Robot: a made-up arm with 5 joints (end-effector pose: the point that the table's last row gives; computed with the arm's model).
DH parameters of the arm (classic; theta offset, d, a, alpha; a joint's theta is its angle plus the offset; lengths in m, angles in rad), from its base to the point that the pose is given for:
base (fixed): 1.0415 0 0.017 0
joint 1: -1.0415 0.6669 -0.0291 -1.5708
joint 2: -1.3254 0 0.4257 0
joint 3: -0.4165 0 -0.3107 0
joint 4: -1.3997 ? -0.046 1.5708
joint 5: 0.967 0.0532 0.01 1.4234
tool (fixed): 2.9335 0.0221 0 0
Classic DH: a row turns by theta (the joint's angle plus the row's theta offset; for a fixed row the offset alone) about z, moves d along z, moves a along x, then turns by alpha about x.
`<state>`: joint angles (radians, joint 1 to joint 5).
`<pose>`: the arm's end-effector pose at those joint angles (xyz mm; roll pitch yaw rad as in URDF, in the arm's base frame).
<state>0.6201 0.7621 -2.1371 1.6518 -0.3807</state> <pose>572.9 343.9 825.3 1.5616 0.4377 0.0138</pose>
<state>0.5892 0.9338 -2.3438 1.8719 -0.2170</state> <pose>598.0 340.7 771.4 1.3729 0.5366 -0.2591</pose>
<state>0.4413 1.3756 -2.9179 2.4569 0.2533</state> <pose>635.9 260.8 637.8 0.7813 0.4262 -1.0631</pose>
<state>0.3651 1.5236 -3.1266 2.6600 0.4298</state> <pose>634.7 209.9 598.3 0.6315 0.2775 -1.2890</pose>
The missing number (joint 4, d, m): -0.0473
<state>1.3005 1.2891 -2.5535 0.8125 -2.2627</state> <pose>279.2 756.0 617.8 1.2823 0.0806 2.5634</pose>
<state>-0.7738 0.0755 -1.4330 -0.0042 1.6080</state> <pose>335.3 -337.4 1087.8 -3.0598 0.9864 -2.2867</pose>
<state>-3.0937 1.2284 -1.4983 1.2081 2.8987</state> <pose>-514.5 27.2 339.0 2.3522 -0.5081 -0.7500</pose>
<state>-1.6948 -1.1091 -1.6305 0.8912 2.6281</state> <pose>7.1 261.8 1323.5 -0.6979 0.9317 -0.9566</pose>
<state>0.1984 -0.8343 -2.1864 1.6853 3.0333</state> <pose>-189.4 -66.5 1385.2 0.2809 0.7638 1.7079</pose>
